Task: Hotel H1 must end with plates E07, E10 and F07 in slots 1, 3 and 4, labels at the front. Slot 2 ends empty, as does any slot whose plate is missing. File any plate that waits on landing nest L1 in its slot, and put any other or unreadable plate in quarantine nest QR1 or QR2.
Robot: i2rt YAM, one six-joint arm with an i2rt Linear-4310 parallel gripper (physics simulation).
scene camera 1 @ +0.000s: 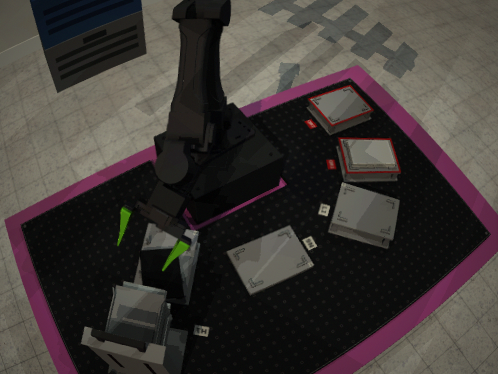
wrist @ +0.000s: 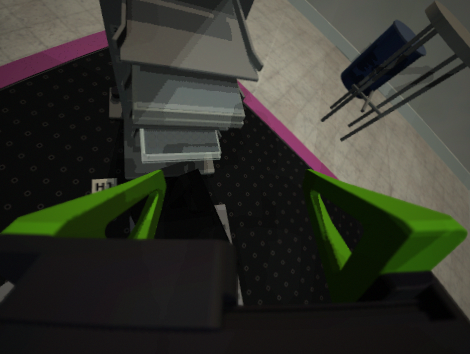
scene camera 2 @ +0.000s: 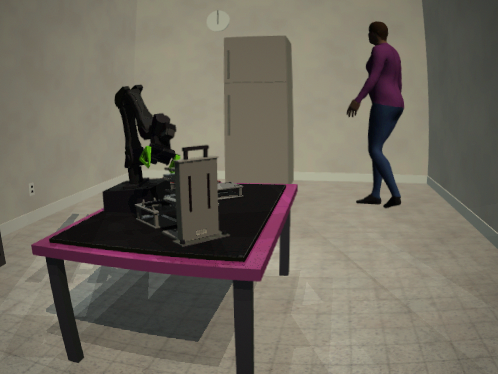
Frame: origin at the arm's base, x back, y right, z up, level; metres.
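Where they show: gripper, fingertip midpoint: [scene camera 1: 140,258] [wrist: 234,177] [scene camera 2: 161,170]; arm's base, origin of the base link: [scene camera 1: 215,146] [scene camera 2: 136,184].
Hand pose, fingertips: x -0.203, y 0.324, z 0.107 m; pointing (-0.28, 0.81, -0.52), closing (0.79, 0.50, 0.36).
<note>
Things, the pixels of their top centre, and the offset from my fingertips.
- grey shelf, middle of its top: [wrist: 190,17] [scene camera 1: 134,316] dz +0.017, dx -0.100, dy +0.079 m
- Landing nest L1, middle of its top: [scene camera 1: 368,209] [scene camera 2: 221,184] dz -0.144, dx -0.147, dy -0.519 m
- pale plate, middle of its top: [scene camera 1: 371,151] dz -0.145, dx -0.028, dy -0.663 m
- dark flat panel, middle of its top: [wrist: 187,232] [scene camera 1: 159,270] [scene camera 2: 163,197] dz -0.100, dx +0.003, dy -0.032 m
- low grey nest, middle of its top: [scene camera 1: 270,257] dz -0.182, dx -0.082, dy -0.267 m
Hotel H1 [scene camera 1: 125,345] [scene camera 2: 198,200] [wrist: 113,50] stands at the table's near left end. In the wrist view, clear plates [wrist: 187,97] [wrist: 180,142] sit at two lower levels, below a grey shelf [wrist: 185,47]; their labels are unreadable. My gripper [scene camera 1: 141,257] [scene camera 2: 160,167] [wrist: 234,177] is open and empty, above and in front of the hotel. Landing nest L1 [scene camera 1: 367,212] shows bare corner brackets and no plate. Of the red-edged quarantine nests, the farther one [scene camera 1: 340,105] is bare; the nearer one [scene camera 1: 396,165] bears a pale plate [scene camera 1: 371,152]. Their tags are too small to read.
A dark flat panel [scene camera 1: 162,272] [wrist: 187,200] lies over a grey stand [scene camera 1: 194,260] between arm base and hotel. A low grey nest [scene camera 1: 270,260] with bare brackets lies mid-table. A person [scene camera 2: 385,75] stands beyond the table. A stool [wrist: 450,25] and blue bin [wrist: 380,57] stand on the floor.
</note>
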